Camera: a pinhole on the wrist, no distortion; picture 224 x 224 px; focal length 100.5 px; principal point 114.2 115.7 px. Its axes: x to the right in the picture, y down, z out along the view. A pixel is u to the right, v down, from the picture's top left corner.
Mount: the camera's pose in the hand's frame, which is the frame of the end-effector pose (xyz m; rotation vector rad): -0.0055 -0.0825 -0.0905 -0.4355 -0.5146 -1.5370
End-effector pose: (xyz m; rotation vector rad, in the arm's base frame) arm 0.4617 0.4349 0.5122 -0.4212 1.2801 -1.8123
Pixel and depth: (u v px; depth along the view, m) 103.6 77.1 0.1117
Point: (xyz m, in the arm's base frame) 0.4828 0.4822 0.5272
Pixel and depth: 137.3 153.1 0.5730
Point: 0.7366 -0.0014 0.5530
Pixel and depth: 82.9 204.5 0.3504
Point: 0.4881 0.0894 0.3365
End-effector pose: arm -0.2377 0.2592 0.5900 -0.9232 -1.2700 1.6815
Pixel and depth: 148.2 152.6 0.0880
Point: -0.2369 0.2883 0.6438
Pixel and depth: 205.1 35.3 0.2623
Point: -0.3460 -0.0270 0.7878
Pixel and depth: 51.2 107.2 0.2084
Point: -0.2569 0.2092 0.4539
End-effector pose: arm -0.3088 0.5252 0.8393 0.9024 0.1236 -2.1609
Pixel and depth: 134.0 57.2 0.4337
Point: -0.2884 0.5256 1.2596
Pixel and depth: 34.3 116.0 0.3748
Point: -0.0709 0.2534 0.9540
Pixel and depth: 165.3 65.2 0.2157
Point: -0.3676 0.5873 1.0171
